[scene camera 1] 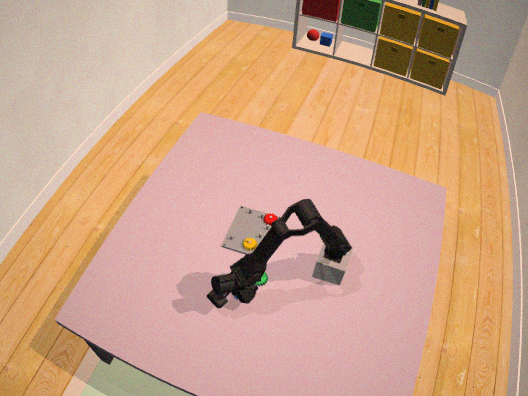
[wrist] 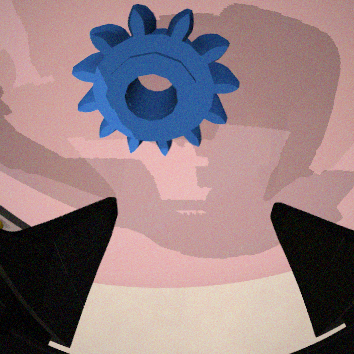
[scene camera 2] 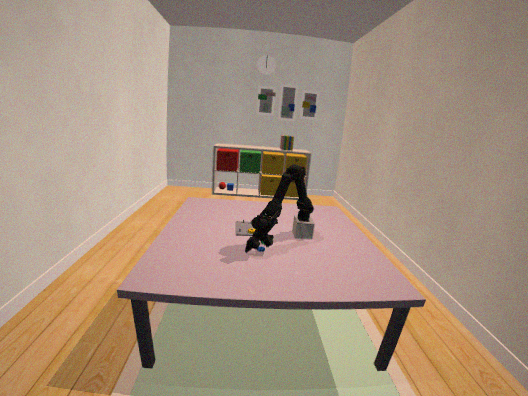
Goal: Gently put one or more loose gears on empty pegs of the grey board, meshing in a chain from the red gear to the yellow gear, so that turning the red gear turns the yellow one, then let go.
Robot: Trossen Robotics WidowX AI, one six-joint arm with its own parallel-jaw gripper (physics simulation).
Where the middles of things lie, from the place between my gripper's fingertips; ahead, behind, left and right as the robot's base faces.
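There is a grey board (scene camera 1: 245,225), and I find it 280 mm to the right of my hand. As for the blue gear (wrist: 139,113), my hand is 70 mm past it.
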